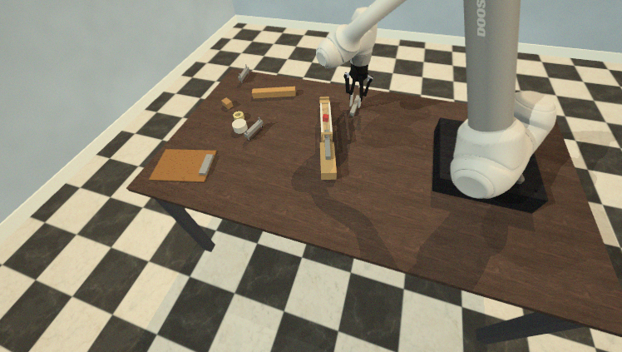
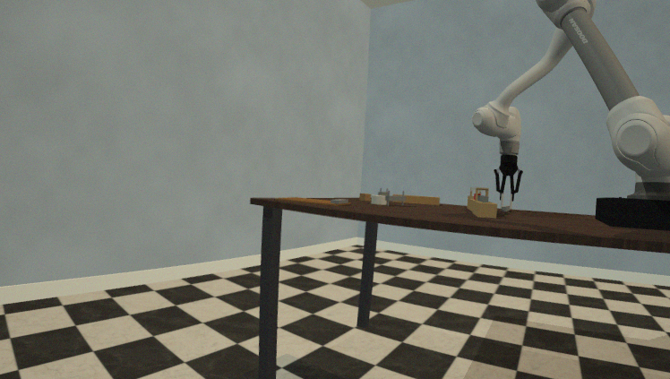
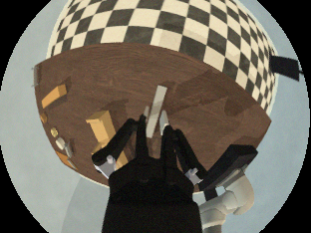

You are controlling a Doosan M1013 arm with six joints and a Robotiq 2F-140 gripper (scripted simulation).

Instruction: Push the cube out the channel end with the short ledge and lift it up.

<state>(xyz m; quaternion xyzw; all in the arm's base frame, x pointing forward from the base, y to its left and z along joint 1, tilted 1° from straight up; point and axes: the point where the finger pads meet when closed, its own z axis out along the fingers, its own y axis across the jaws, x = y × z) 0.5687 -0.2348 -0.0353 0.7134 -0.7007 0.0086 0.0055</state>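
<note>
Now: the grey piece 30 mm below my hand. Round my hand: red cube 180 mm to the left, 90 mm ahead, 20 mm above; wooden bar 430 mm ahead, 40 mm to the left, 20 mm below; wooden channel 210 mm to the left, 80 mm ahead, 10 mm above.
</note>
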